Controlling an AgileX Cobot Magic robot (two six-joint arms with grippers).
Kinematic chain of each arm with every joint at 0, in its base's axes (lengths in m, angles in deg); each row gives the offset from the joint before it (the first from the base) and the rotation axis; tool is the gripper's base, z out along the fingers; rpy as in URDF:
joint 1: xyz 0 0 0.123 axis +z
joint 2: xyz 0 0 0 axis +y
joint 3: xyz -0.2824 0 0.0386 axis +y
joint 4: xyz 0.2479 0 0.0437 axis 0.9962 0 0.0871
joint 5: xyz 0 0 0 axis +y
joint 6: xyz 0.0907 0 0.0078 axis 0.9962 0 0.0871
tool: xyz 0 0 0 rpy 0 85 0
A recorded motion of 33 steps. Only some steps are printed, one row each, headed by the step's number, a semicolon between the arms.
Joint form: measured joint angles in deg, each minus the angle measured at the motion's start. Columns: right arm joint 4, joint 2, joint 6, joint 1, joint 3, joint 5; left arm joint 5, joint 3, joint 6, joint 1, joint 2, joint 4.
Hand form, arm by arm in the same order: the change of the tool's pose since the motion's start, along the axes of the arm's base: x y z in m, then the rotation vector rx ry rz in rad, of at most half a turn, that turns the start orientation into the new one. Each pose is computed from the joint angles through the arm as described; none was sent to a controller.
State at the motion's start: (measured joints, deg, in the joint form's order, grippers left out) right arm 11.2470 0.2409 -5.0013 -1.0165 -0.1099 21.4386; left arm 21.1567 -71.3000 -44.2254 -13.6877 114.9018 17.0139
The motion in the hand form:
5: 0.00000 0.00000 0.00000 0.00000 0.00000 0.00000; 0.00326 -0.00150 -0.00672 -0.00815 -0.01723 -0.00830
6: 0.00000 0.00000 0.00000 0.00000 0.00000 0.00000; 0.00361 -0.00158 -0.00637 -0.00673 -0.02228 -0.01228
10: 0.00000 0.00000 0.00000 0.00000 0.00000 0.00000; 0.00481 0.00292 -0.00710 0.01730 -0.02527 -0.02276
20: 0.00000 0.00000 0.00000 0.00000 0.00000 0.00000; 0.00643 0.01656 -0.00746 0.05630 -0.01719 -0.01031
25: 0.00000 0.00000 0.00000 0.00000 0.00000 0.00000; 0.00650 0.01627 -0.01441 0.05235 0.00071 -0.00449
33: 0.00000 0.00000 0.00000 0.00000 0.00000 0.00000; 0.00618 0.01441 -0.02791 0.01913 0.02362 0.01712
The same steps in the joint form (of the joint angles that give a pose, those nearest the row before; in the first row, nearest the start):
5: 0.00 0.00 0.00 0.00 0.00 0.00; -2.31 0.00 -0.55 0.00 1.19 0.65
6: 0.00 0.00 0.00 0.00 0.00 0.00; -2.57 0.00 -0.55 0.00 1.17 0.91
10: 0.00 0.00 0.00 0.00 0.00 0.00; -2.54 0.00 -0.67 0.52 1.30 2.79
20: 0.00 0.00 0.00 0.00 0.00 0.00; -1.46 0.00 -1.60 2.12 1.31 5.82
25: 0.00 0.00 0.00 0.00 0.00 0.00; -1.46 0.00 -1.59 2.12 2.26 5.26
33: 0.00 0.00 0.00 0.00 0.00 0.00; -2.76 0.35 -1.59 2.12 4.00 2.83

